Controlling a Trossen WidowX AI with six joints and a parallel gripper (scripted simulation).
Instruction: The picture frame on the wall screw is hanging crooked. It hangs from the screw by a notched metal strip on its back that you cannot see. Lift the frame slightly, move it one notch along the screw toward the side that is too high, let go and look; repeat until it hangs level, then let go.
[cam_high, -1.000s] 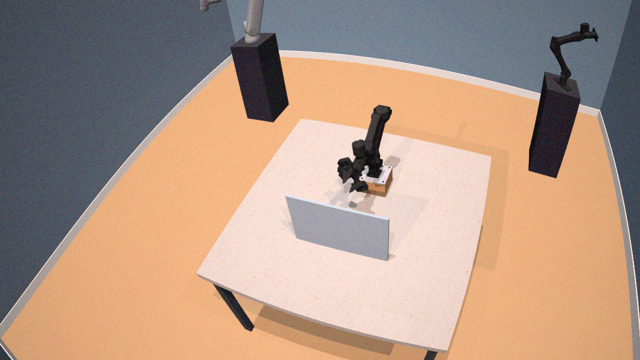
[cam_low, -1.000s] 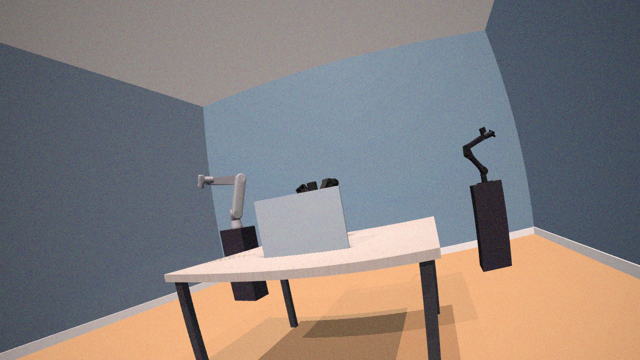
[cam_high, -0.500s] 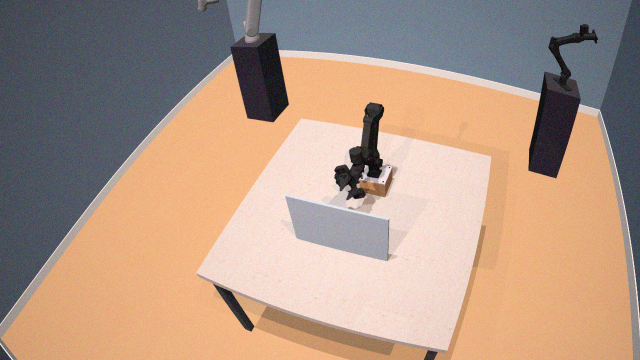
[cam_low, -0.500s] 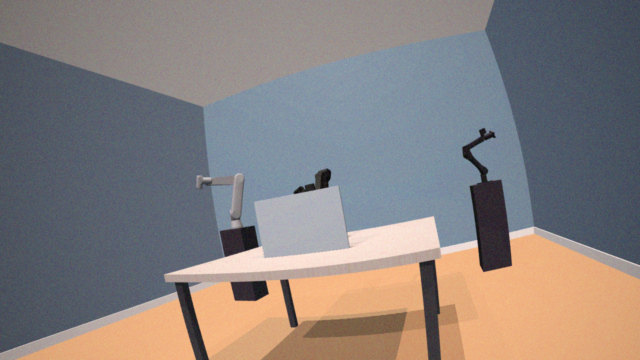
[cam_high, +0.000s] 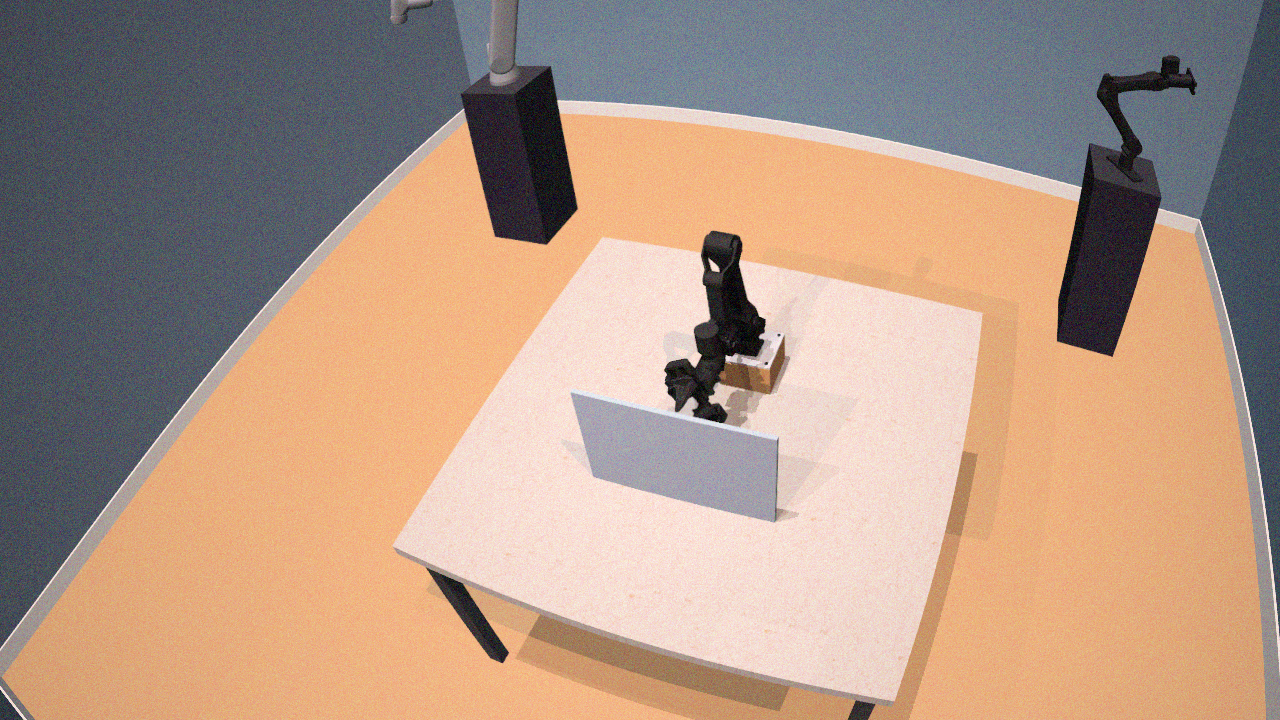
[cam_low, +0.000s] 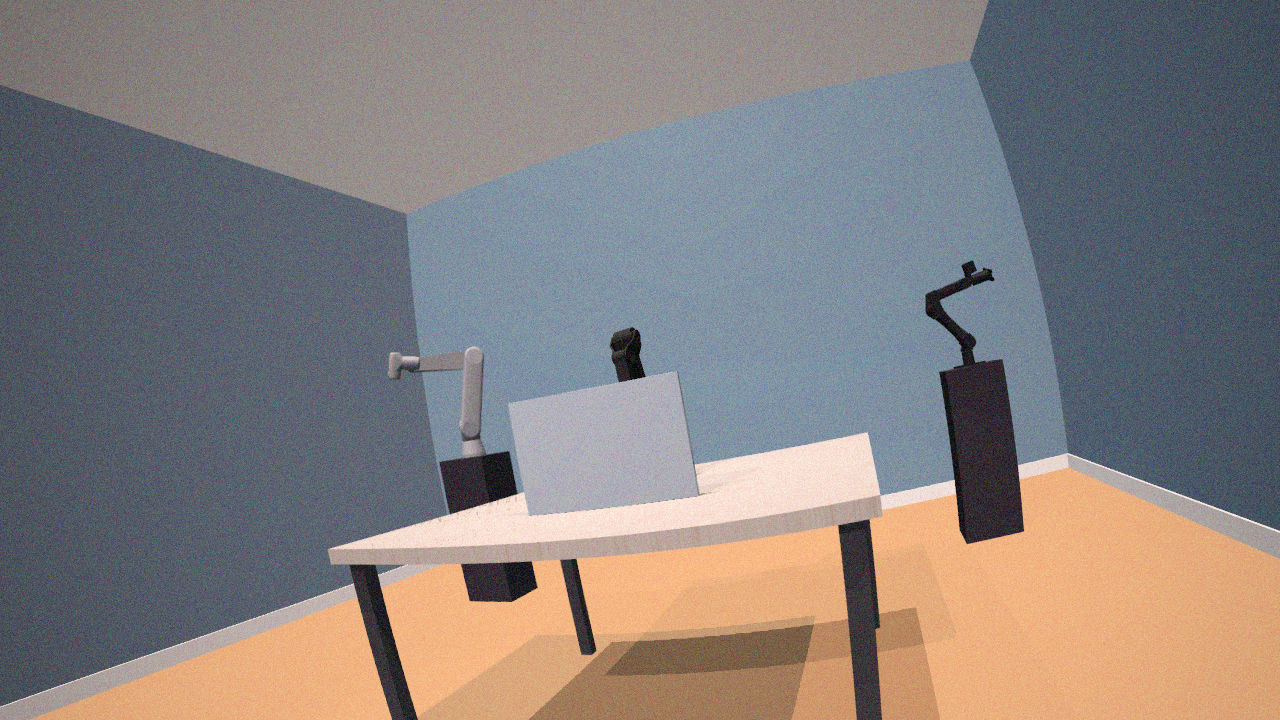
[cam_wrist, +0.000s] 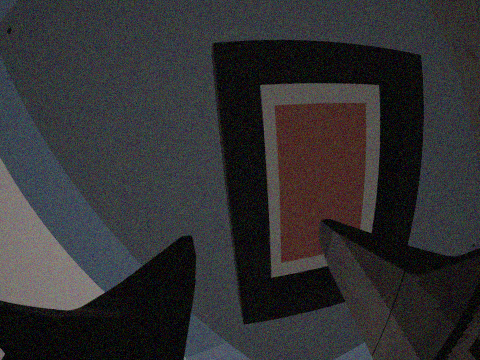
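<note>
My gripper tip is now 50 mm short of the picture frame, 40 mm above it and 30 mm to the right of it. Round my gripper tip: grey wall panel: 60 mm below, 60 mm ahead, 10 mm to the left.
</note>
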